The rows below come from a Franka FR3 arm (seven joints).
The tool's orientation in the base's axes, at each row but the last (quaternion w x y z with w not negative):
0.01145 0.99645 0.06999 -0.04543
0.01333 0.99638 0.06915 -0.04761
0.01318 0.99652 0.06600 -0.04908
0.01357 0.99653 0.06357 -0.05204
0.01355 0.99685 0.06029 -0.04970
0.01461 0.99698 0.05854 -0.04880
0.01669 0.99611 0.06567 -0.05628
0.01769 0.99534 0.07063 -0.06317
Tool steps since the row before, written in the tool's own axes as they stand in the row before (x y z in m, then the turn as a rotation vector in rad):
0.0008 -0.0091 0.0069 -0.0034 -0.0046 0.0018
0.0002 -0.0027 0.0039 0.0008 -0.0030 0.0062
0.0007 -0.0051 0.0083 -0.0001 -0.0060 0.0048
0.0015 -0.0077 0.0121 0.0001 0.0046 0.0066
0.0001 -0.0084 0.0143 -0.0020 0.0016 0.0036
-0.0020 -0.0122 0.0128 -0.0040 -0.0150 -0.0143
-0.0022 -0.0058 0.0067 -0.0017 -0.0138 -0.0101
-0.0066 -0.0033 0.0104 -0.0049 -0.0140 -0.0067
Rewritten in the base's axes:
-0.0011 0.0089 -0.0071 -0.0042 0.0040 -0.0016
-0.0005 0.0026 -0.0040 -0.0002 0.0029 -0.0063
-0.0008 0.0049 -0.0084 -0.0014 0.0058 -0.0049
-0.0007 0.0074 -0.0123 0.0000 -0.0048 -0.0065
-0.0023 0.0079 -0.0144 -0.0021 -0.0019 -0.0033
-0.0046 0.0114 -0.0128 -0.0044 0.0149 0.0143
-0.0037 0.0052 -0.0066 -0.0024 0.0139 0.0099
-0.0082 0.0019 -0.0096 -0.0060 0.0135 0.0069

